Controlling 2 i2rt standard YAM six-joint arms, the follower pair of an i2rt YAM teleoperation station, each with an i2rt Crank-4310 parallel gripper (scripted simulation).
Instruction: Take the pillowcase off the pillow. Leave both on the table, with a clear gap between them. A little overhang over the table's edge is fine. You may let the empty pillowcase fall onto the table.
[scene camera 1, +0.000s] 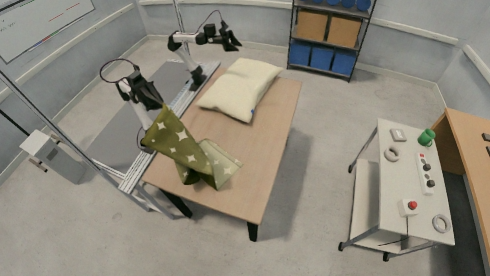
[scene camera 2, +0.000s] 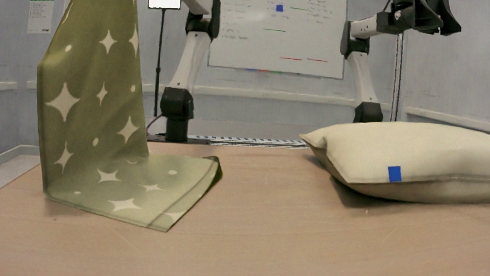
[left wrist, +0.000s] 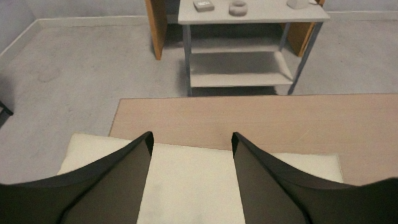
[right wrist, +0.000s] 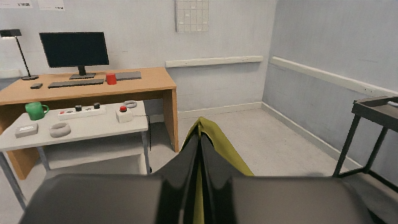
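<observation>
There's a cream pillow (scene camera 2: 417, 162) (scene camera 1: 238, 90) that you'd see in scene camera 2 and in scene camera 1 as well. The left gripper (left wrist: 192, 134) is visible, and so is the right gripper (right wrist: 199, 136).
</observation>
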